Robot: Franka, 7 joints.
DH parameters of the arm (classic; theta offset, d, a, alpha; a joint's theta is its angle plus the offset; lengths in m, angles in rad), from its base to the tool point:
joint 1: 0 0.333 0 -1.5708
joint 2: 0 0 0 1.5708
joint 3: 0 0.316 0.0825 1.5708
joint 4: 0 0 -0.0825 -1.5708
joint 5: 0 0.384 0 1.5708
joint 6: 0 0 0.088 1.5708
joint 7: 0 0.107 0 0
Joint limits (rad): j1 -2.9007..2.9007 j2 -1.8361..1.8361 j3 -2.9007..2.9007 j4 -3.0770..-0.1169 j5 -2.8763..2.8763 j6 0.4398..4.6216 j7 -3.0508..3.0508
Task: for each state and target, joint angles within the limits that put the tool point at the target. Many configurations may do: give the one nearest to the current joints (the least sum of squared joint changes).
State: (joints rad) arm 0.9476 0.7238 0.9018 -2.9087 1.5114 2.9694 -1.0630
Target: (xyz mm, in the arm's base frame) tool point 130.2 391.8 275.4
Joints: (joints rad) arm 0.7654 -0.0047 0.7179 -2.6200 1.4970 3.2142 -1.0630
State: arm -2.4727 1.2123 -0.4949 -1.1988 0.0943 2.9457 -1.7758
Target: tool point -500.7 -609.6 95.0
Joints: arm -2.0975 1.2909 -0.2688 -1.0858 0.0608 2.9439 -1.7758
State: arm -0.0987 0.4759 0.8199 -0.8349 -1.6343 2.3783 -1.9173
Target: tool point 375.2 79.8 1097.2
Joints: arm -0.2335 0.2064 0.7751 -0.4716 -1.6484 2.3786 -1.9173
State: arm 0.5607 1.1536 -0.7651 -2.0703 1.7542 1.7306 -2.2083
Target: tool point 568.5 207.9 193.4
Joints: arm 0.8163 0.6994 -0.6740 -1.9354 1.7571 1.6062 -2.2083
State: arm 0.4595 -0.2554 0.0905 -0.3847 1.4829 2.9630 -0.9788
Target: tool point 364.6 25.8 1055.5
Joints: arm 0.3566 0.0064 -0.0106 -0.7380 1.6036 3.2543 -0.9788
